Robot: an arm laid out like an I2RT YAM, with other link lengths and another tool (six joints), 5 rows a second.
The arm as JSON. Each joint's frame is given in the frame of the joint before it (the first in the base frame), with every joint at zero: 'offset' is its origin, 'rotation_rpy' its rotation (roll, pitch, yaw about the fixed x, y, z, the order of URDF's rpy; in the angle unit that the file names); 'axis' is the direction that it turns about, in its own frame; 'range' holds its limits. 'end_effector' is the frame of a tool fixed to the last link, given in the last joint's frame.
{
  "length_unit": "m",
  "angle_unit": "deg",
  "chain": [
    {
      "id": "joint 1",
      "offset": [
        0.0,
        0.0,
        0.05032
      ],
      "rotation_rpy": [
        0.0,
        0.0,
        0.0
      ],
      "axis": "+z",
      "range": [
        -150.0,
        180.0
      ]
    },
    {
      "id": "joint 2",
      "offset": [
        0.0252,
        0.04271,
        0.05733
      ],
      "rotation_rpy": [
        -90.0,
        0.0,
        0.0
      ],
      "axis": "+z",
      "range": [
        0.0,
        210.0
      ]
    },
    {
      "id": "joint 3",
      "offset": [
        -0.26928,
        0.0,
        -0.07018
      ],
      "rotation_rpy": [
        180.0,
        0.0,
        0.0
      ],
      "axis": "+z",
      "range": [
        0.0,
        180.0
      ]
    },
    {
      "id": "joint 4",
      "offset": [
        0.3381,
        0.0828,
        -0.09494
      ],
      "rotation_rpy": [
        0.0,
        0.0,
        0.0
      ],
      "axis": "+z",
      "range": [
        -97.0,
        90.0
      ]
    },
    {
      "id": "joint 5",
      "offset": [
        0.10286,
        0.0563,
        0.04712
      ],
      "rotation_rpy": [
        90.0,
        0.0,
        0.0
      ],
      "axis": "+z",
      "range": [
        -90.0,
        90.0
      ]
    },
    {
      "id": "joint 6",
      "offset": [
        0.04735,
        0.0,
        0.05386
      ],
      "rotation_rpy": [
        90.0,
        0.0,
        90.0
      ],
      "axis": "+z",
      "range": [
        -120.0,
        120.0
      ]
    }
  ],
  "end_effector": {
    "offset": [
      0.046,
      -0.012,
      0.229
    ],
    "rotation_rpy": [
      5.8,
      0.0,
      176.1
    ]
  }
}
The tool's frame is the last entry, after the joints.
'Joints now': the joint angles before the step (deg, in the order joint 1, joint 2, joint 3, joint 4, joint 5, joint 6). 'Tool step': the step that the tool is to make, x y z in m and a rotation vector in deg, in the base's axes. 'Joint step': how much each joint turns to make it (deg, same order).
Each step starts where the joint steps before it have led.
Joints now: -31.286, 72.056, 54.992, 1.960, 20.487, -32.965
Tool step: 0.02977, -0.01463, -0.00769, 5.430, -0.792, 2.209
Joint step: -1.402, 6.765, 8.448, -5.117, -4.912, 3.959
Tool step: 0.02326, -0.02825, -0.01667, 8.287, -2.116, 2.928
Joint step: -4.217, 7.476, 9.319, -5.805, -9.500, 5.091
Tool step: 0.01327, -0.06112, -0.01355, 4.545, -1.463, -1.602
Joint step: -4.568, 11.246, 11.864, -2.551, -4.490, 2.905
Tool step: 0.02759, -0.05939, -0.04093, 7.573, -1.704, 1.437
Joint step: -4.484, 15.202, 16.077, -4.739, -8.255, 3.335
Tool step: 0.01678, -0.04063, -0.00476, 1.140, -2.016, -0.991
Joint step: -1.503, 9.494, 11.511, -1.237, -1.505, 1.763
